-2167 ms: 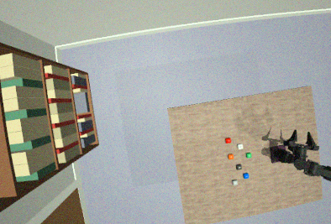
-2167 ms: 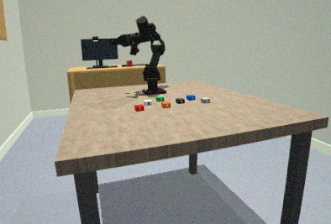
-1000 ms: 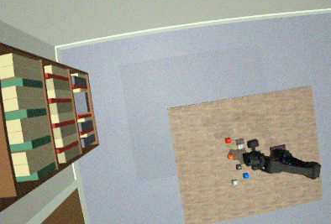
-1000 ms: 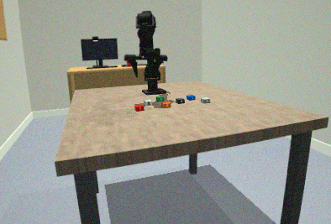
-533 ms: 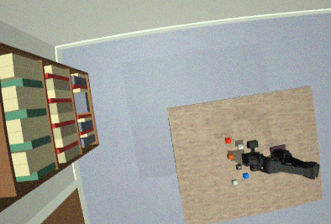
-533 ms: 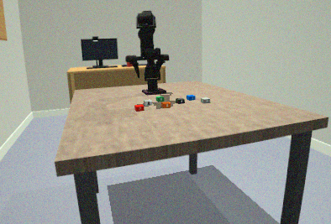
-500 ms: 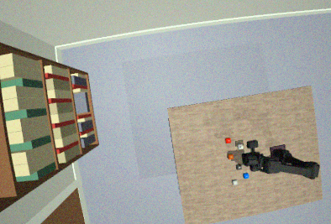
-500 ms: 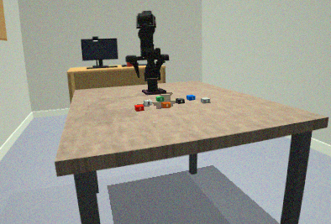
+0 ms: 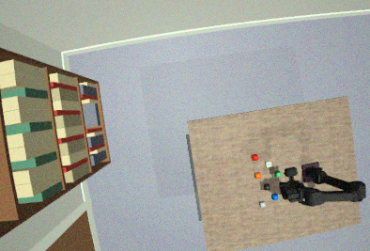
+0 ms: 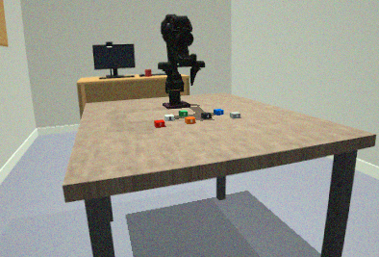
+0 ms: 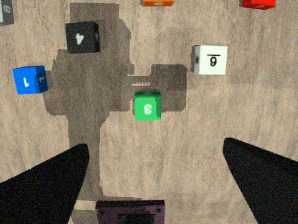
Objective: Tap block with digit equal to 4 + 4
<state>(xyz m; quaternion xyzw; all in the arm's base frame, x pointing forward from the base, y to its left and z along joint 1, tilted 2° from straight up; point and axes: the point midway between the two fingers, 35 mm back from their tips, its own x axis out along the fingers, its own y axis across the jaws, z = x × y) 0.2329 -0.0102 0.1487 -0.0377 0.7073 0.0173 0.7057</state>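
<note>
Right now my gripper tip is 190 mm to the right of the grey block, 120 mm above it and 100 mm short of it. From my gripper tip the other things lie so: green block 120 mm below, 10 mm behind; black block 120 mm below, 80 mm to the left, 70 mm ahead; white block 120 mm below, 70 mm to the right, 50 mm ahead.
</note>
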